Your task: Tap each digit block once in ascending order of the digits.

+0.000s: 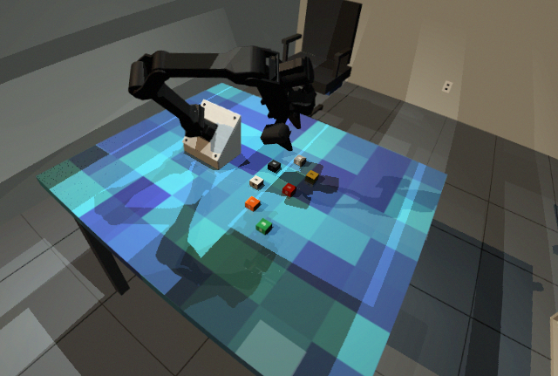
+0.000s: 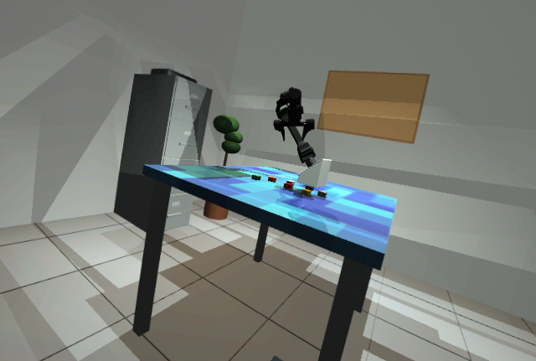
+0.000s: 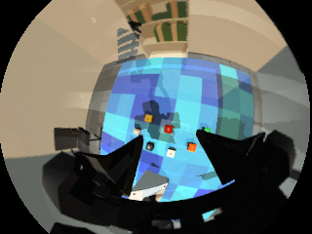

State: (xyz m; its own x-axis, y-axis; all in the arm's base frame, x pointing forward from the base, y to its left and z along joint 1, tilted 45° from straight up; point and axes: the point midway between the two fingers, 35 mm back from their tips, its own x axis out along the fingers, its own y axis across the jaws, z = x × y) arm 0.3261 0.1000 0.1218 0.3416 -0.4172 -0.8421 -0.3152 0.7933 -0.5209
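My gripper tip is now 1 cm past the red block, 2 cm to the right of it and 20 cm above it. From my gripper tip the other things lie so: yellow block 2 cm ahead, 12 cm to the left, 20 cm below; then white block 11 cm behind, 2 cm to the right, 20 cm below; then orange block 6 cm behind, 10 cm to the right, 20 cm below.
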